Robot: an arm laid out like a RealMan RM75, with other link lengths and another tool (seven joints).
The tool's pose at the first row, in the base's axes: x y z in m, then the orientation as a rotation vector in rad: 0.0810, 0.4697, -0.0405, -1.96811, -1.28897, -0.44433
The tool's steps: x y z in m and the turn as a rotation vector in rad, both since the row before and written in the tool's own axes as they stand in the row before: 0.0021, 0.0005, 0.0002, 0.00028, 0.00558, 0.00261; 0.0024, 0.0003, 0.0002, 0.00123, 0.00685, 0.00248; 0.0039, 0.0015, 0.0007, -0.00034, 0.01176, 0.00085; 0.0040, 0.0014, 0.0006, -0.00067, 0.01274, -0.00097; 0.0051, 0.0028, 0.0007, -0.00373, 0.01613, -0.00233; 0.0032, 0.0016, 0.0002, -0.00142, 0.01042, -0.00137; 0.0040, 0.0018, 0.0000, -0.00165, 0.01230, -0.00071; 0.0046, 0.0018, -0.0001, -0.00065, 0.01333, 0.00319; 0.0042, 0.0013, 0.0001, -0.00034, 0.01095, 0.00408
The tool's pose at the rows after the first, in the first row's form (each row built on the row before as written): 0.0823, 0.4711, -0.0395, -1.96679, -1.28278, -0.44804; 0.0836, 0.4727, -0.0382, -1.96402, -1.27593, -0.45230; 0.0866, 0.4753, -0.0368, -1.95937, -1.26770, -0.46303; 0.0896, 0.4779, -0.0352, -1.95349, -1.26072, -0.47576; 0.0943, 0.4809, -0.0334, -1.94777, -1.25295, -0.49442; 0.0971, 0.4826, -0.0320, -1.94327, -1.24779, -0.50566; 0.1005, 0.4845, -0.0300, -1.93838, -1.24074, -0.51841; 0.1042, 0.4867, -0.0275, -1.93416, -1.22905, -0.52934; 0.1072, 0.4889, -0.0252, -1.93125, -1.21795, -0.53739
